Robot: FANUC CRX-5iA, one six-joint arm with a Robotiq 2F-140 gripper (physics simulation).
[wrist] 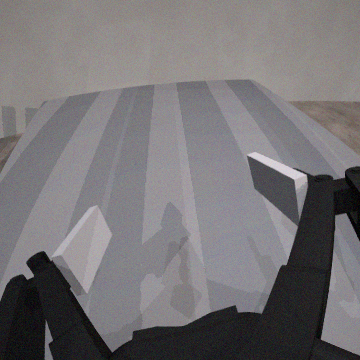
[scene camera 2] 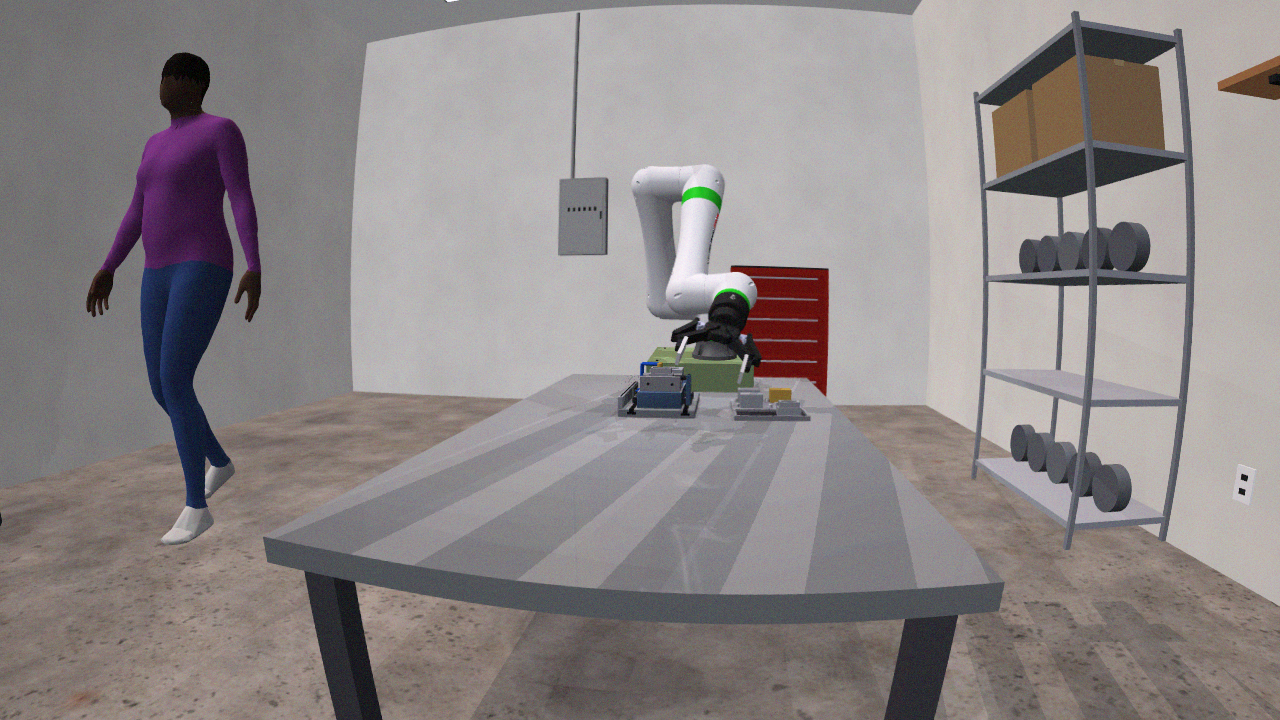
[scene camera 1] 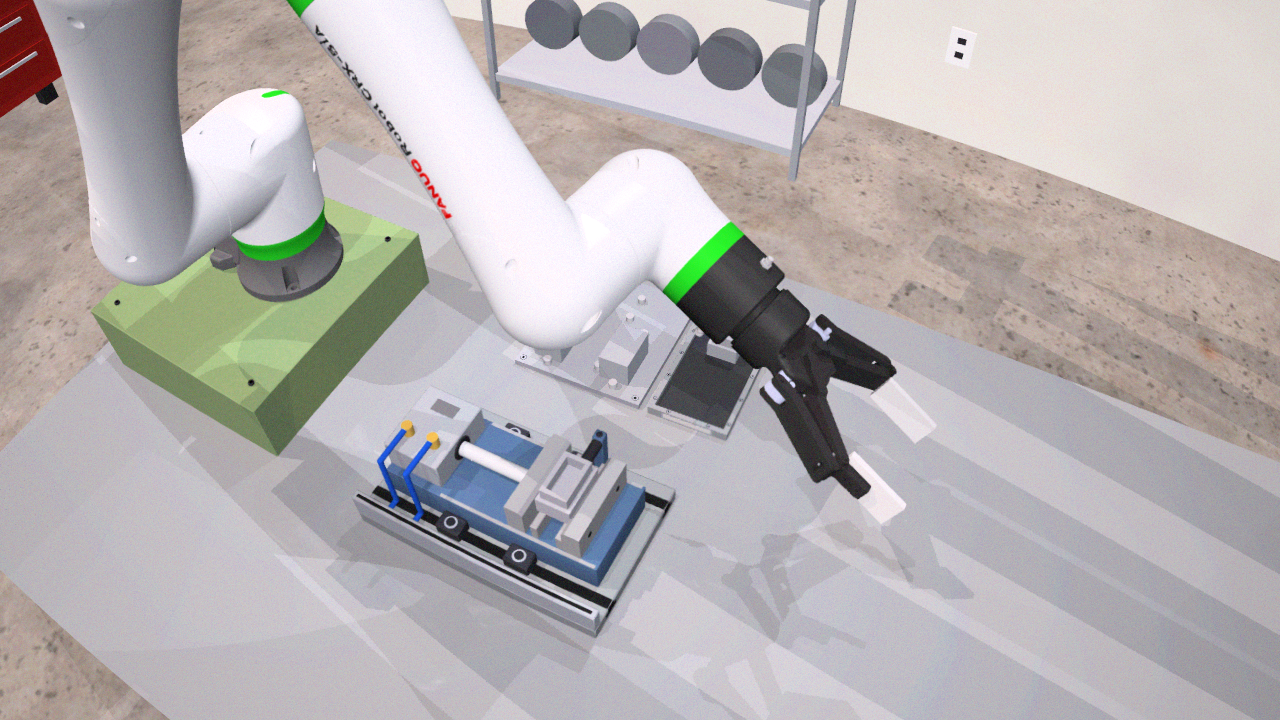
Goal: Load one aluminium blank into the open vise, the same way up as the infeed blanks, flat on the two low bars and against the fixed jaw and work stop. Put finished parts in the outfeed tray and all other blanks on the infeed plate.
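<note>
My gripper is open and empty, raised above the table to the right of the vise and trays in scene camera 1. The vise holds a grey part with a rectangular pocket facing up between its jaws; its underside is hidden. The infeed plate bears an upright grey blank, with another block partly hidden behind the arm. The outfeed tray has a dark floor and a grey part at its back, partly hidden by the wrist.
The white arm reaches over the infeed plate. Two blue hoses stand at the vise's left end. A yellow block shows behind the grey parts. The green robot base stands at the back left. A person stands left of the table.
</note>
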